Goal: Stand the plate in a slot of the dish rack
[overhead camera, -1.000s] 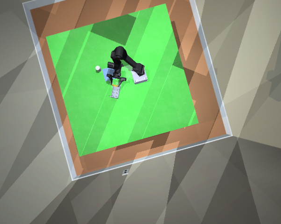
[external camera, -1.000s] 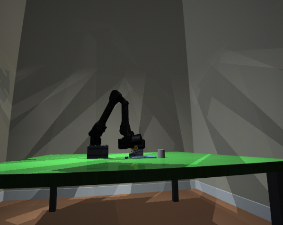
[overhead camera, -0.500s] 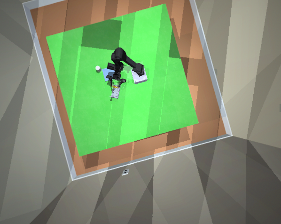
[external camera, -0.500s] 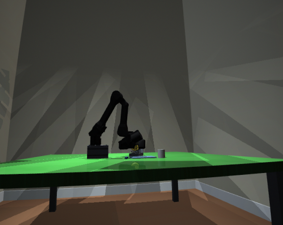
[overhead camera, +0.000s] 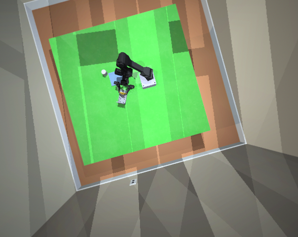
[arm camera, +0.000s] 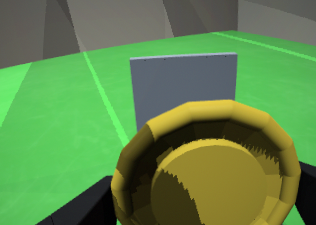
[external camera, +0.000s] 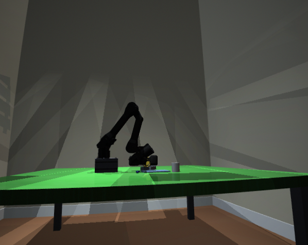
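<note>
My gripper tip is 10 mm to the left of the yellow plate. From my gripper tip the other things lie so: blue spoon (190 mm to the right, 120 mm behind, 50 mm below); then grey dish rack (30 mm below, 20 mm to the left, 20 mm ahead); then light blue mat (180 mm to the right, 50 mm below, 20 mm behind).
</note>
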